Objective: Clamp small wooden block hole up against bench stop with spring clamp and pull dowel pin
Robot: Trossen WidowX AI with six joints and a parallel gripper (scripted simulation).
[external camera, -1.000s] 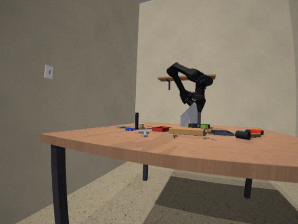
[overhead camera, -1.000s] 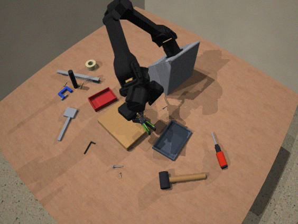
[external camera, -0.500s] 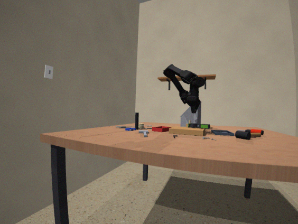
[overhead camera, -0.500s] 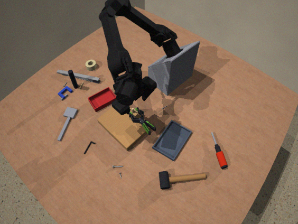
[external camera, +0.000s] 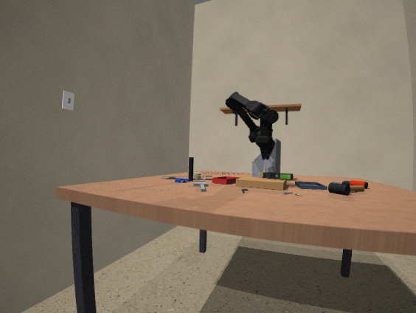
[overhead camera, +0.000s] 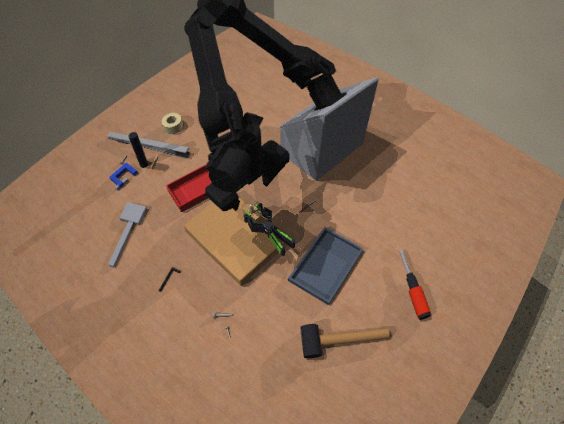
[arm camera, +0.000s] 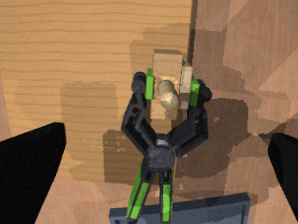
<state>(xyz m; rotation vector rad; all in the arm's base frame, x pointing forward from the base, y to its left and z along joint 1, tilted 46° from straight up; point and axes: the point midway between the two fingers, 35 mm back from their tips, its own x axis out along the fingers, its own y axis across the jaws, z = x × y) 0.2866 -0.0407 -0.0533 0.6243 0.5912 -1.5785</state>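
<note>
Right now my hand is 10 cm above the dowel pin. The rest, counted from my hand: small wooden block 11 cm below; then wooden board 14 cm below, 6 cm ahead; then bench stop 11 cm below, 1 cm behind.
</note>
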